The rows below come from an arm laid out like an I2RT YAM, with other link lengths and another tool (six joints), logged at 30 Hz.
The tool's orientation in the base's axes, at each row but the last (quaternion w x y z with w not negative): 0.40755, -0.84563, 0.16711, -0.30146; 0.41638, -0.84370, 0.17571, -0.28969; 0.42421, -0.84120, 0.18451, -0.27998; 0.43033, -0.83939, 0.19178, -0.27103; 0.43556, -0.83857, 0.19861, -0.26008; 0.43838, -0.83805, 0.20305, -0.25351; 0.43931, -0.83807, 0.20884, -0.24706; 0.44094, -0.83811, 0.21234, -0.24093; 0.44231, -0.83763, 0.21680, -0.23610; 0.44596, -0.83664, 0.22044, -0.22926; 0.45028, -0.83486, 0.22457, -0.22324
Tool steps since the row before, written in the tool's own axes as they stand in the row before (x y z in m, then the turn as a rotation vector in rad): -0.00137, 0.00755, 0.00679, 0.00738, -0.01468, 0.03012; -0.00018, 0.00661, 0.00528, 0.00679, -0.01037, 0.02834; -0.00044, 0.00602, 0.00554, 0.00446, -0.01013, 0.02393; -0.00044, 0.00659, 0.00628, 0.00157, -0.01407, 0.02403; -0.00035, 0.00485, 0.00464, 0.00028, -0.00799, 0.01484; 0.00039, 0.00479, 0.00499, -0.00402, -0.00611, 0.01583; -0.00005, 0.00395, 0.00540, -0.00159, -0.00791, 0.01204; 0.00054, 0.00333, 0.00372, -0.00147, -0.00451, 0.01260; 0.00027, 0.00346, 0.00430, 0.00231, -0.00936, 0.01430; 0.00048, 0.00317, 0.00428, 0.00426, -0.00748, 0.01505; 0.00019, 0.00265, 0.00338, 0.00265, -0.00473, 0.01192
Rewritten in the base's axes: 0.00306, 0.00010, -0.00978, 0.02563, 0.02281, -0.00028; 0.00285, -0.00064, -0.00794, 0.02380, 0.01951, -0.00309; 0.00270, 0.00018, -0.00773, 0.01921, 0.01796, -0.00189; 0.00297, 0.00046, -0.00860, 0.01737, 0.02181, 0.00048; 0.00203, 0.00048, -0.00639, 0.01011, 0.01348, -0.00047; 0.00275, 0.00038, -0.00635, 0.00709, 0.01552, -0.00358; 0.00266, 0.00137, -0.00598, 0.00699, 0.01269, 0.00035; 0.00215, 0.00033, -0.00453, 0.00693, 0.01121, -0.00276; 0.00221, 0.00081, -0.00500, 0.01168, 0.01263, 0.00125; 0.00235, 0.00088, -0.00472, 0.01336, 0.01104, -0.00035; 0.00163, 0.00078, -0.00390, 0.00980, 0.00858, -0.00142
